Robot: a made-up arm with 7 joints.
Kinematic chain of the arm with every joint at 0, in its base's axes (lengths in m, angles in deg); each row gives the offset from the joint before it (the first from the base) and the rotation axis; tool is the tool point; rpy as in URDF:
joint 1: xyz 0 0 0.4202 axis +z
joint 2: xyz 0 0 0 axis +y
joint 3: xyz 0 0 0.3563 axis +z
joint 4: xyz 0.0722 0 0 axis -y
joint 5: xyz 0.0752 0 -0.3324 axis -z
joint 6: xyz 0 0 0 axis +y
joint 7: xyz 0.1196 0 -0.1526 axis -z
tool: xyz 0 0 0 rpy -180 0 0
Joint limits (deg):
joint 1: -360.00..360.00
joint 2: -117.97..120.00
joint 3: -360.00..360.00
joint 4: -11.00..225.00
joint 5: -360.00..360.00
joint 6: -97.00..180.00
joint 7: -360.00..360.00
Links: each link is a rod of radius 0.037 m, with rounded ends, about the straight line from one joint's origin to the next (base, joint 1, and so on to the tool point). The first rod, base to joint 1, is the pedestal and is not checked.
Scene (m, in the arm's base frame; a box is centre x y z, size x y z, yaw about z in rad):
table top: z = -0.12
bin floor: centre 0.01 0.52 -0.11 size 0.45 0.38 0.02 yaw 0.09
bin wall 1: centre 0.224 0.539 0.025 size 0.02 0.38 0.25 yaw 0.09
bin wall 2: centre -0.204 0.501 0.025 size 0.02 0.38 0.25 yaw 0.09
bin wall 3: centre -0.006 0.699 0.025 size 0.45 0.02 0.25 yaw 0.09
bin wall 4: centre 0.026 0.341 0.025 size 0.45 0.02 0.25 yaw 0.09
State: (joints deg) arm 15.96 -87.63 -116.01 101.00 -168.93 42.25 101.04
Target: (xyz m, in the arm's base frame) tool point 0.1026 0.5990 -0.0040
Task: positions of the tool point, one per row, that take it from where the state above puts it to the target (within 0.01 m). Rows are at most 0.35 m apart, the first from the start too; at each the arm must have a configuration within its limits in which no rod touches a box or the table.
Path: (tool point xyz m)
1: -0.6074 -0.4478 0.1298
2: -0.7474 -0.1584 0.1175
3: -0.7662 0.1751 0.1603
4: -0.6493 0.4843 0.2554
5: -0.4208 0.7010 0.3904
6: -0.3198 0.7366 0.3625
7: -0.1861 0.7391 0.3309
8: -0.0366 0.6948 0.3036
9: 0.1026 0.5990 0.2868
10: 0.1009 0.6198 0.2009
11: 0.1009 0.6208 0.1020
12: 0.1026 0.5990 -0.0040

